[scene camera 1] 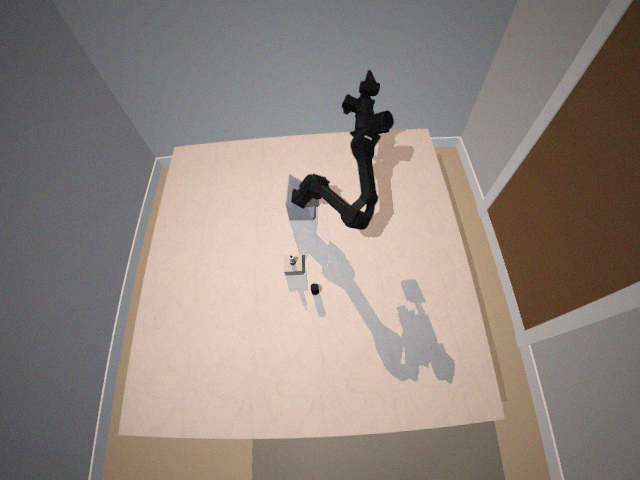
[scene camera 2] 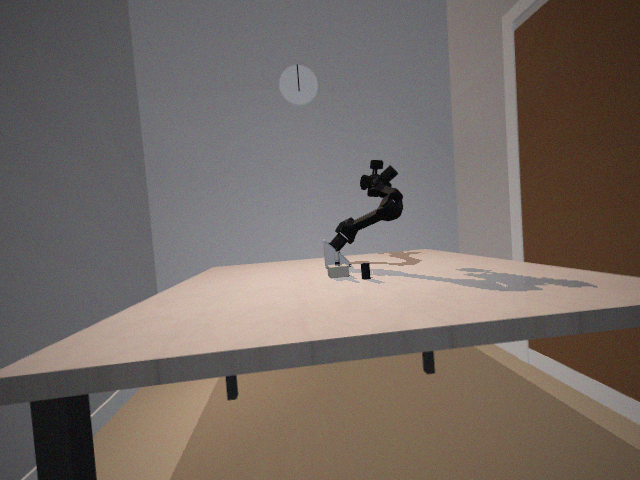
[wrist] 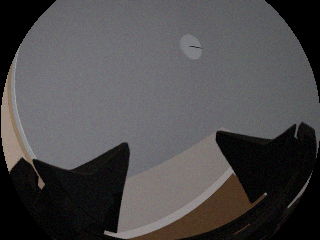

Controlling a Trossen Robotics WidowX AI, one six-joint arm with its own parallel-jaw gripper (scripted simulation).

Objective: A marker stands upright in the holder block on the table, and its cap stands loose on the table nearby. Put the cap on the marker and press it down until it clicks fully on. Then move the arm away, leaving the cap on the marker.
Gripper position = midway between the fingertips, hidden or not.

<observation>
The gripper (scene camera 1: 367,77) is open and holds nothing.
The gripper shows as well in the wrist view (wrist: 175,142).
</observation>
